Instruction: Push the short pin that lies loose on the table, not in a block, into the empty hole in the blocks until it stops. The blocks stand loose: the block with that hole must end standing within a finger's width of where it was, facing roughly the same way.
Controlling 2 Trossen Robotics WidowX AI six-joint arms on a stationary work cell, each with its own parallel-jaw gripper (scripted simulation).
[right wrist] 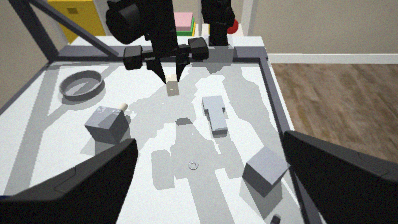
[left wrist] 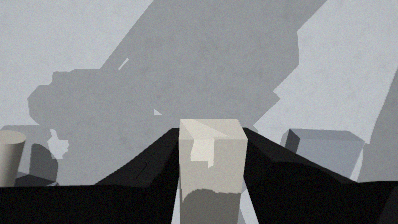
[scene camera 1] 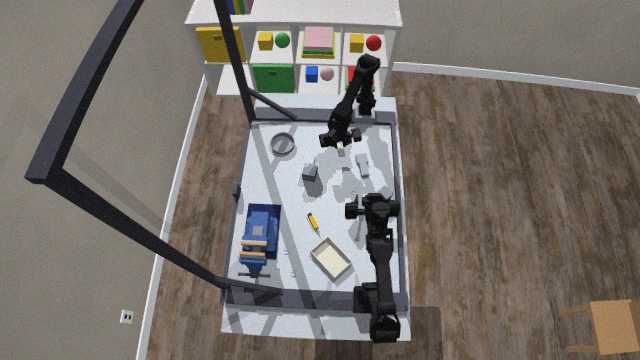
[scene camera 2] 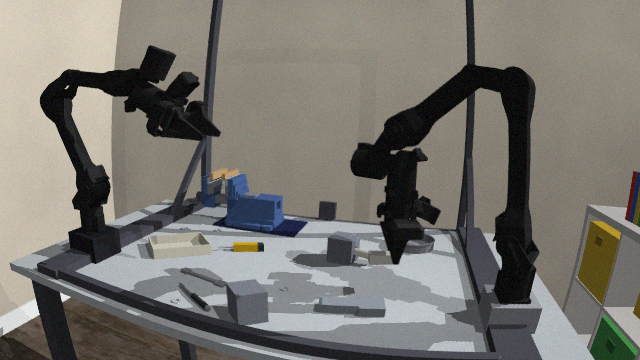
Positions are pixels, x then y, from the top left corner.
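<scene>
Right gripper visible in the right wrist view (210, 142), scene camera 1 (368, 194), scene camera 2 (211, 136); out of frame in the left wrist view. Cream tray visible in scene camera 1 and scene camera 2; out of frame in the right wrist view; out of frame in the left wrist view. On the tray, same spot: (scene camera 2: 195, 244) and (scene camera 1: 319, 251).
</scene>
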